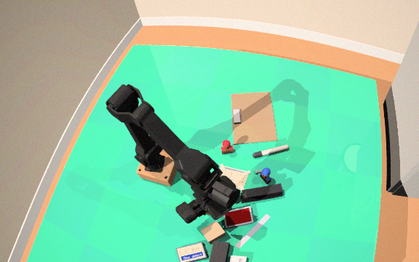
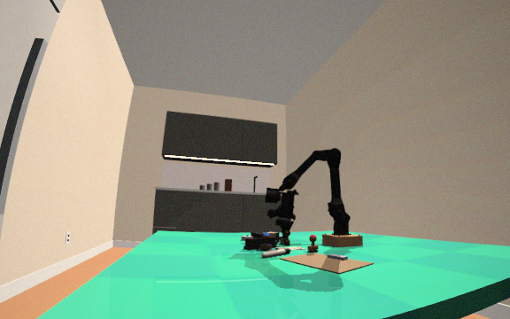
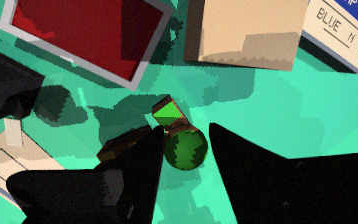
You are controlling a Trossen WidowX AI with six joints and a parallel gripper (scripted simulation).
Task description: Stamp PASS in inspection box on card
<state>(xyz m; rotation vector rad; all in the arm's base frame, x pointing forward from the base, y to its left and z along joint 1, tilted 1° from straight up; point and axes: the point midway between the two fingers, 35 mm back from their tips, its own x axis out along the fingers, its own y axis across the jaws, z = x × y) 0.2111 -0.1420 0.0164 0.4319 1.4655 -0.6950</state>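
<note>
Now: the green-knobbed stamp 1 cm below my gripper tip. The rest, counted from my gripper tip: yellow-knobbed stamp 5 cm to the left, 2 cm ahead, 1 cm below; red ink pad 9 cm ahead, 2 cm below, 1 cm to the right; cream card 14 cm to the left, 5 cm ahead, 3 cm below.
</note>
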